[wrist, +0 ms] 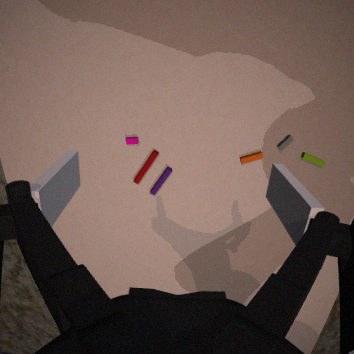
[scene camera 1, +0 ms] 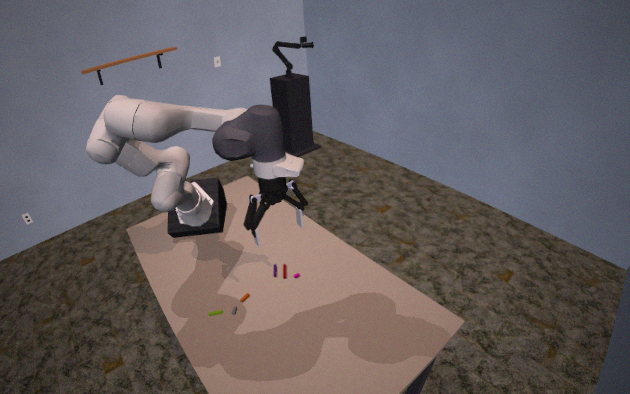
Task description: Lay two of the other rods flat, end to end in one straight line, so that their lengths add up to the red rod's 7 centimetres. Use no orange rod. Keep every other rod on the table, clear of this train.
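Note:
The red rod (scene camera 1: 285, 271) (wrist: 146, 167) lies flat, with the slightly shorter purple rod (scene camera 1: 275, 270) (wrist: 161, 181) beside it, nearly parallel and apart. A short magenta rod (scene camera 1: 297, 275) (wrist: 132, 140) lies near the red rod, on the side away from the purple one. The orange rod (scene camera 1: 245, 297) (wrist: 251, 157), a small grey rod (scene camera 1: 234, 310) (wrist: 285, 142) and a lime green rod (scene camera 1: 216, 313) (wrist: 313, 159) lie apart from each other in a loose group. My gripper (scene camera 1: 278, 235) (wrist: 174, 173) is wide open and empty, high above the table.
The rods lie on a pale table (scene camera 1: 350, 280) (wrist: 90, 80), partly under shadows of the arm. The robot's black base block (scene camera 1: 216, 210) stands at the table's far end. A dark pedestal (scene camera 1: 291, 112) with a small camera arm stands on the floor behind the table.

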